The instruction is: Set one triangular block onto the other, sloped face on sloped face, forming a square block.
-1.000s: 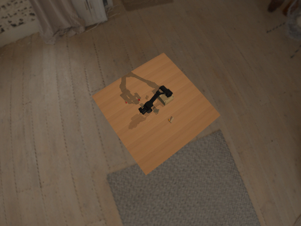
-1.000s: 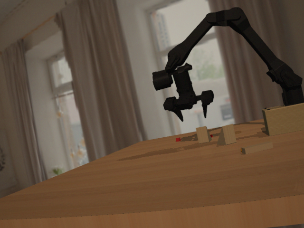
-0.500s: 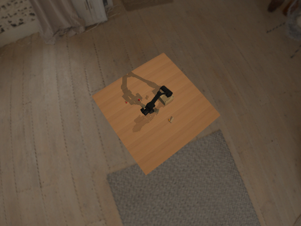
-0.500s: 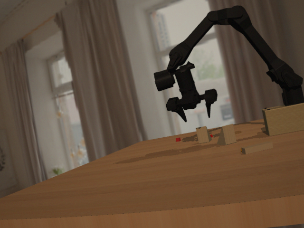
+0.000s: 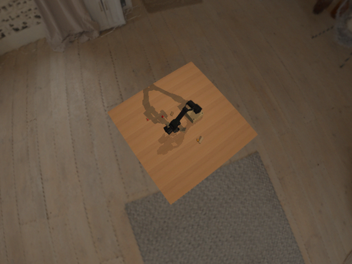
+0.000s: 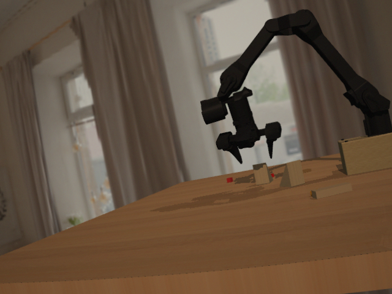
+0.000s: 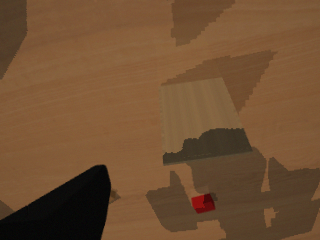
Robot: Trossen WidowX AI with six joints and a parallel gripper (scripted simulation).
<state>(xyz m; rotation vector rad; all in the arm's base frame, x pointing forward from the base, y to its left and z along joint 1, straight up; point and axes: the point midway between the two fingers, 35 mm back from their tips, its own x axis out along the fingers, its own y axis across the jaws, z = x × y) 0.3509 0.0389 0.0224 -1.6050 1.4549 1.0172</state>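
Right now the tan piece is 10 cm behind my gripper tip, 15 cm to the right of it and 7 cm below it.
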